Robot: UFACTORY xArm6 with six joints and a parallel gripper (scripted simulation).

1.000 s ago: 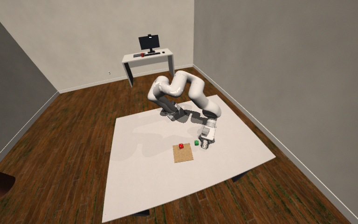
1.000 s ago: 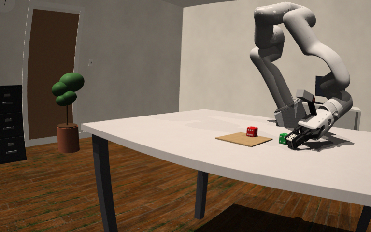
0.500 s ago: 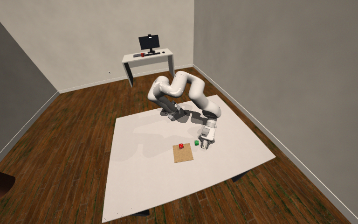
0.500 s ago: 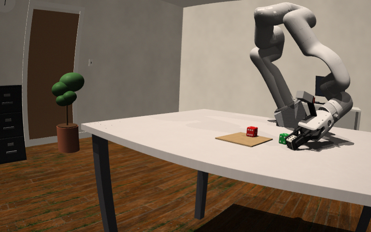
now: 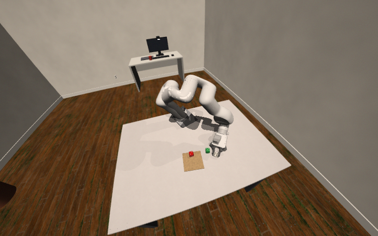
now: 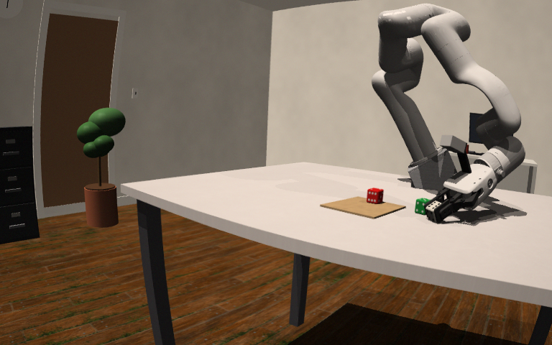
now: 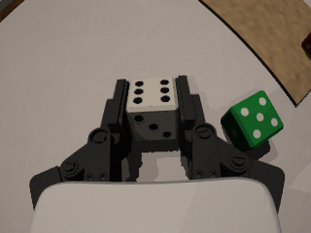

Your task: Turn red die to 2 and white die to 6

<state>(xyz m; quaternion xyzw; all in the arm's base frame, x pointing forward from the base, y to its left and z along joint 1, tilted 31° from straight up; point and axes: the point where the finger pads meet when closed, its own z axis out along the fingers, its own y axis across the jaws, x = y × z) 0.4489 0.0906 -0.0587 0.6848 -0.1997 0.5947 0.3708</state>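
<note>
Now: the white die right at my hand. From my hand the other things lie so: red die 8 cm behind, 17 cm to the right, 1 cm below; green die 5 cm behind, 4 cm to the right, 1 cm below; tan mat 3 cm behind, 18 cm to the right, 2 cm below.
</note>
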